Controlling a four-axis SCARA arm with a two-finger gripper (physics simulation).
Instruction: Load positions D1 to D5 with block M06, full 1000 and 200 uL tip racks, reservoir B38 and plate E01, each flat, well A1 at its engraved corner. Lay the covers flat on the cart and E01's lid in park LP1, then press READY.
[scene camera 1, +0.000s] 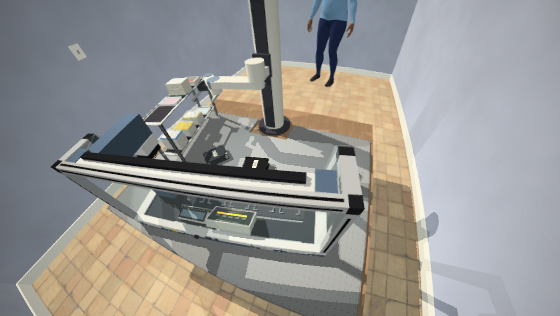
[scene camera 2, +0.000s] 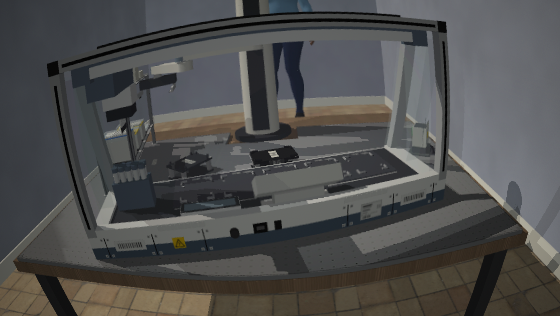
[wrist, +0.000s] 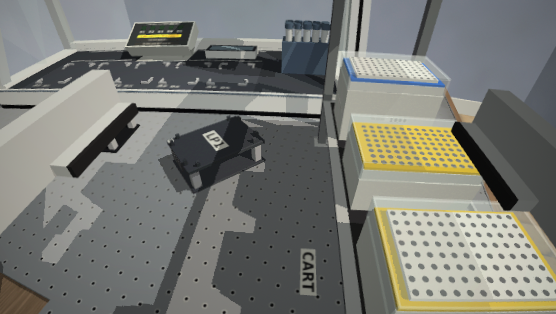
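My gripper (wrist: 290, 97) is open and empty; its fingers stand wide apart at the left and right of the wrist view. On the cart shelf stand a blue-edged tip rack (wrist: 395, 69) marked as farthest, a yellow tip rack (wrist: 417, 146) (scene camera 1: 183, 126), and a yellow-edged rack with a white top (wrist: 465, 255) nearest. Clear covers sit over these racks. The black lid park LP1 (wrist: 197, 150) (scene camera 1: 216, 155) stands bare on the table. The dark deck (scene camera 2: 370, 172) shows corner brackets and no labware at its positions. M06, B38 and E01 cannot be identified.
A display box (wrist: 160, 36) (scene camera 1: 232, 222) and a flat screen (wrist: 231, 51) (scene camera 2: 210, 205) stand at the deck's front. A blue tube rack (wrist: 305, 56) (scene camera 2: 135, 194) stands at one end. Another black stand (scene camera 1: 256, 165) (scene camera 2: 274, 156) is behind the deck. Cart posts and the machine frame rise nearby.
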